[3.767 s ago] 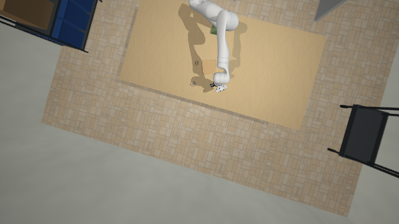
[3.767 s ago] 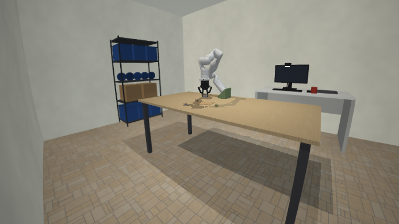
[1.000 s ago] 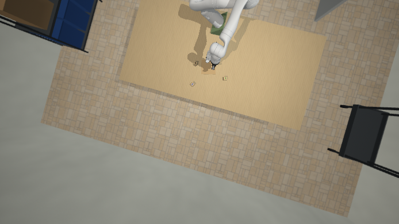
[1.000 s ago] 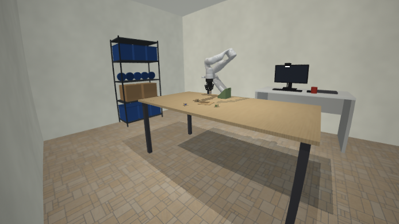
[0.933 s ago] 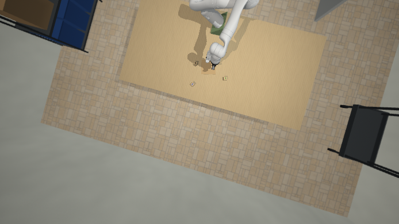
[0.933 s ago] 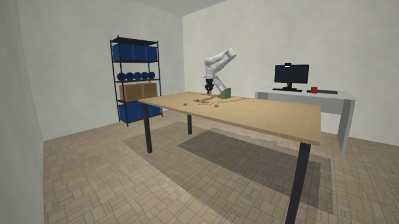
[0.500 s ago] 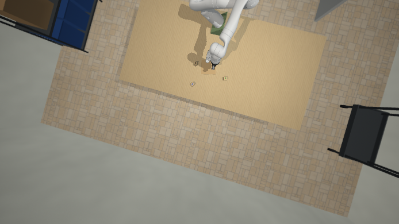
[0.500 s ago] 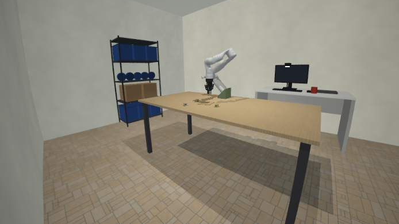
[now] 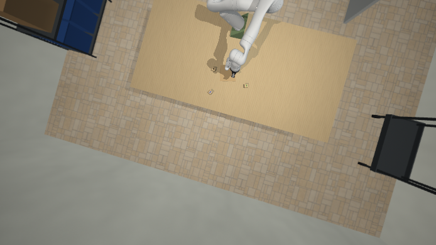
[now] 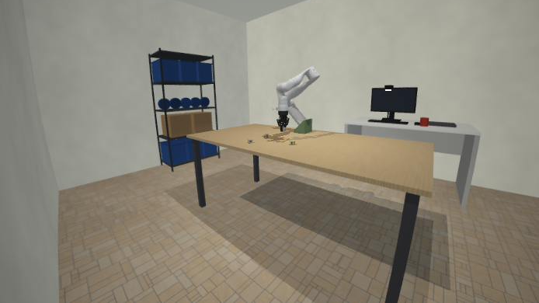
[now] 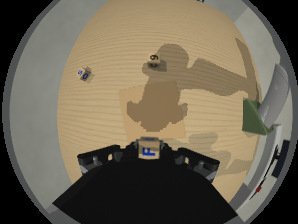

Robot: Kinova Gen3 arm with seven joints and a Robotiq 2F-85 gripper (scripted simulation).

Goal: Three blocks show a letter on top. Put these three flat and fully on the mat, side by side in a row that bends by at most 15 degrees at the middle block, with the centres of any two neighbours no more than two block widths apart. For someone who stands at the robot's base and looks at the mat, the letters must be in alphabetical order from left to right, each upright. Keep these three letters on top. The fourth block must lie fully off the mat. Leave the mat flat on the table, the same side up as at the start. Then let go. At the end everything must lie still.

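Right now the tan mat is 9 cm below my hand and 5 cm to the right of it. From my hand the other things lie so: green-marked block: 13 cm to the left, 7 cm below, 7 cm ahead.
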